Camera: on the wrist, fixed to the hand. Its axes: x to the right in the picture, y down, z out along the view.
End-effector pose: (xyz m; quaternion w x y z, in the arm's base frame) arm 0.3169 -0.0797 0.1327 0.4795 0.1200 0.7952 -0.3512
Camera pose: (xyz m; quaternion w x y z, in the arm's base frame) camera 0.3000 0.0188 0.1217 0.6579 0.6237 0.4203 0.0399
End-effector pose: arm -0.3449 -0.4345 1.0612 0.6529 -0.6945 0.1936 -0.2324
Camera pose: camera -0.3826 -0.5024 0.9973 0.6728 -0.3548 0.5473 0.3491
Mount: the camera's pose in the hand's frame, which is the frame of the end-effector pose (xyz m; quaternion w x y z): 0.0036 0.0673 -0.0746 0.7105 0.0408 -0.0978 0.6957
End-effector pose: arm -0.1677 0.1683 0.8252 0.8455 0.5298 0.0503 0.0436
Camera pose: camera -0.1753 0.2645 0.8533 0.5537 0.4502 -0.4137 0.5653
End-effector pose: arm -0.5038 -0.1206 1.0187 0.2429 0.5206 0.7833 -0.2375
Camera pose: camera -0.4523 -0.0482 1.0658 0.3932 0.9015 0.1609 -0.0826
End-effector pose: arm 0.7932 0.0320 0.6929 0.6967 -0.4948 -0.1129 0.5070
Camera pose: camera 0.8040 -0.0082 0.6014 0.1514 -0.3521 0.2166 0.8979
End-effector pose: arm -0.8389 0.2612 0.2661 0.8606 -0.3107 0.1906 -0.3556
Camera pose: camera -0.8442 0.2661 0.1658 0.8902 -0.0878 0.2529 0.3687
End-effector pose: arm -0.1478 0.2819 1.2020 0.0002 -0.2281 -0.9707 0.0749
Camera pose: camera -0.1186 0.3539 1.2658 0.1376 0.8301 0.5280 -0.1153
